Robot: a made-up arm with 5 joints.
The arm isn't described. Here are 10 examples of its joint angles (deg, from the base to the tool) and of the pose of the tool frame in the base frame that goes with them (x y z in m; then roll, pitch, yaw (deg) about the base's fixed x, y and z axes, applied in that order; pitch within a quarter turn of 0, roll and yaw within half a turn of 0).
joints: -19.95 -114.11 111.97 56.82 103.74
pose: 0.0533 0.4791 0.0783 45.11 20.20 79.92
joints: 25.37 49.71 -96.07 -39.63 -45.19
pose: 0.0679 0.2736 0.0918 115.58 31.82 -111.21
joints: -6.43 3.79 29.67 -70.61 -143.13
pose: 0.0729 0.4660 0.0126 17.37 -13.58 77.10
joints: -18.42 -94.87 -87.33 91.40 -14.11
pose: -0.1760 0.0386 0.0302 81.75 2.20 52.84
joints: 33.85 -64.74 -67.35 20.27 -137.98
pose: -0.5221 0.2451 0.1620 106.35 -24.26 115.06
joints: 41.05 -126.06 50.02 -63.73 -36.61
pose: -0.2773 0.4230 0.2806 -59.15 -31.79 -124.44
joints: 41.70 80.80 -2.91 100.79 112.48
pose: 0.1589 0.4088 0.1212 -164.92 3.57 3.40
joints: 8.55 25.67 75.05 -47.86 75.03
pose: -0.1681 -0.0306 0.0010 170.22 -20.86 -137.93
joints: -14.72 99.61 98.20 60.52 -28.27
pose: -0.3117 0.3523 0.3574 -81.29 -1.75 -29.95
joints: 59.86 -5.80 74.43 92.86 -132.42
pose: -0.3644 0.0358 -0.0918 0.81 -0.37 -77.54
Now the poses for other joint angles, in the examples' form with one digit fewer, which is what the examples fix.
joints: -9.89 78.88 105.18 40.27 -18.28
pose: -0.354 0.237 0.319 -59.5 -14.4 -6.1
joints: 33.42 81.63 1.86 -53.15 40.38
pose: -0.328 0.066 -0.051 147.7 -39.0 175.2
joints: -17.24 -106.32 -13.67 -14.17 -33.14
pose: -0.230 0.482 0.251 -149.8 -36.3 -47.6
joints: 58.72 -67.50 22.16 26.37 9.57
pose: -0.211 -0.011 0.031 118.0 -64.0 -76.4
